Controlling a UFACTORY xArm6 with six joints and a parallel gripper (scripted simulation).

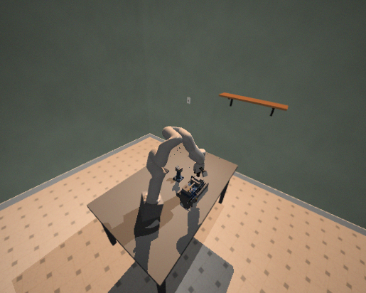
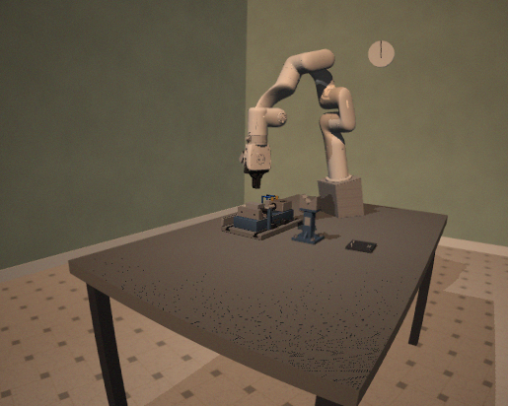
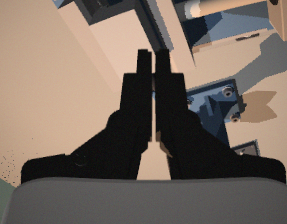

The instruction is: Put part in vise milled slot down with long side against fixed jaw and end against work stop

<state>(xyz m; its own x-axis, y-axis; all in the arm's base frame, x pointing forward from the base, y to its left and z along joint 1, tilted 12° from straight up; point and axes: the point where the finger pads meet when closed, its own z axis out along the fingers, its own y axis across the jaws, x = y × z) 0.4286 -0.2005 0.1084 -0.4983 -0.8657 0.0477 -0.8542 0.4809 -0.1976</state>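
Right now the part is 90 mm below my hand, 30 mm ahead of it and 10 mm to the left of it. From my hand the other things lie so: air cylinder rod 100 mm below, 60 mm behind, 20 mm to the left; work stop 90 mm below, 50 mm to the left, 40 mm ahead; vise base rail 150 mm below, 70 mm to the right, 60 mm behind.
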